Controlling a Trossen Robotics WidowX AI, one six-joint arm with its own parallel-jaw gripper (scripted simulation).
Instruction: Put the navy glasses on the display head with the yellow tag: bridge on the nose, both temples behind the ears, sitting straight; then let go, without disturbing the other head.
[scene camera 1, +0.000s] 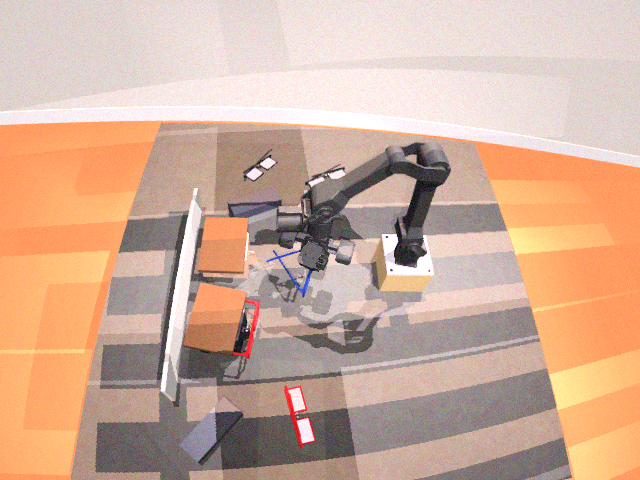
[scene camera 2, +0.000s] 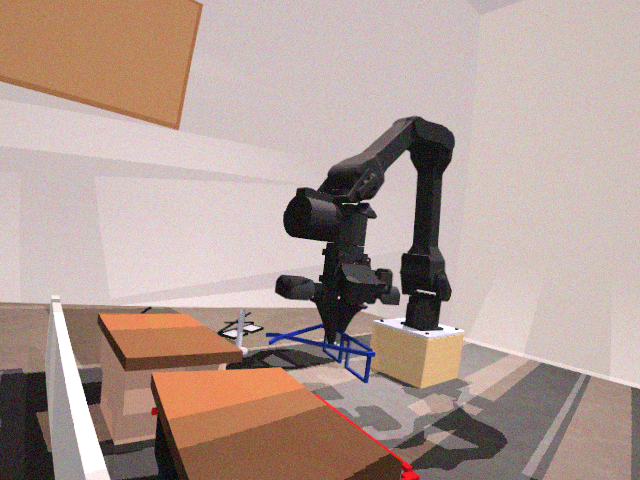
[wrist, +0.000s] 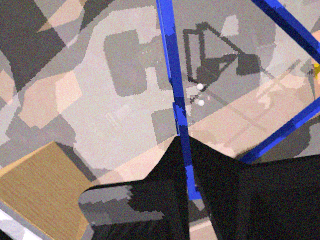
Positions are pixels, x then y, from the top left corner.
gripper: scene camera 1; scene camera 2; wrist 181, 140
same spot on gripper: (scene camera 1: 315, 250) = (scene camera 2: 362, 269)
